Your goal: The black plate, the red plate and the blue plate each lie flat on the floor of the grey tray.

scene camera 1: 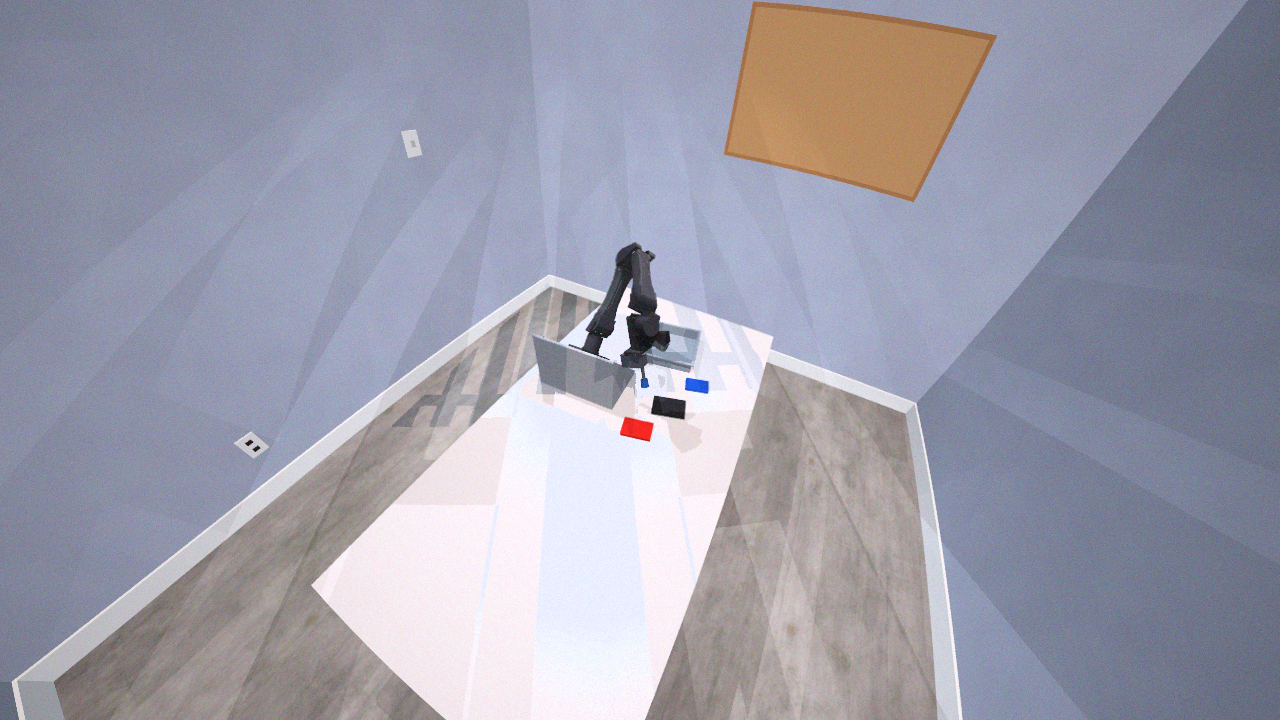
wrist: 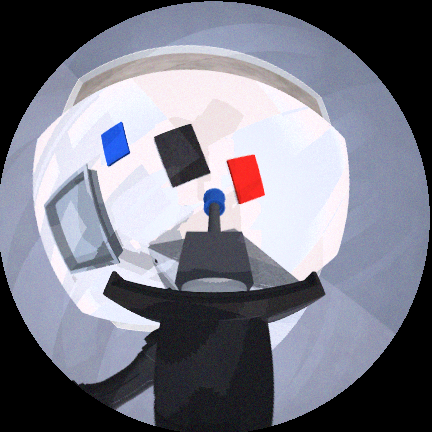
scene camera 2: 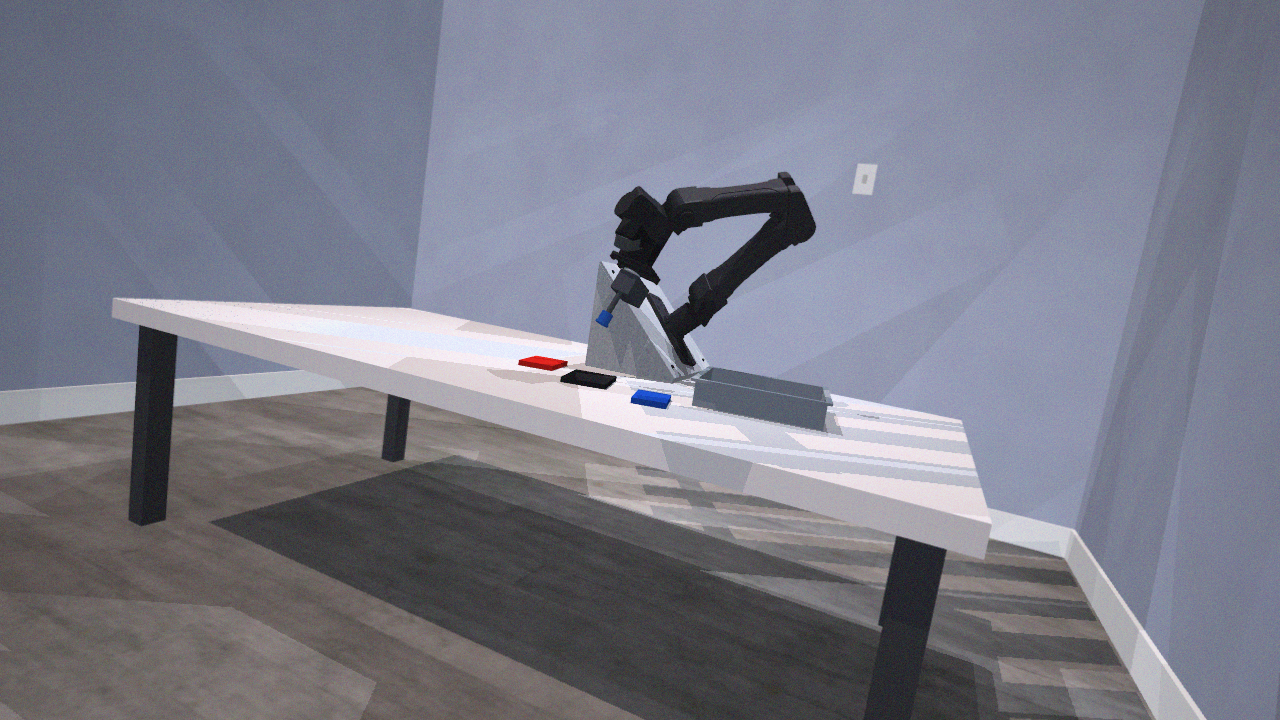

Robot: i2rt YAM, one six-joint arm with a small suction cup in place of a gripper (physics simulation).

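Observation:
On the table, scene camera 2 gives you a black plate (scene camera 2: 578,377) and a grey tray (scene camera 2: 800,404), and the suction cup (scene camera 2: 605,317) is in that picture too. In the wrist view there's a blue plate (wrist: 115,146) and a red plate (wrist: 244,172), both resting on the table as well, plus the black plate (wrist: 180,152), the tray (wrist: 76,215) and the suction cup (wrist: 213,194). Scene camera 1 has the grey tray (scene camera 1: 680,355) in it too.

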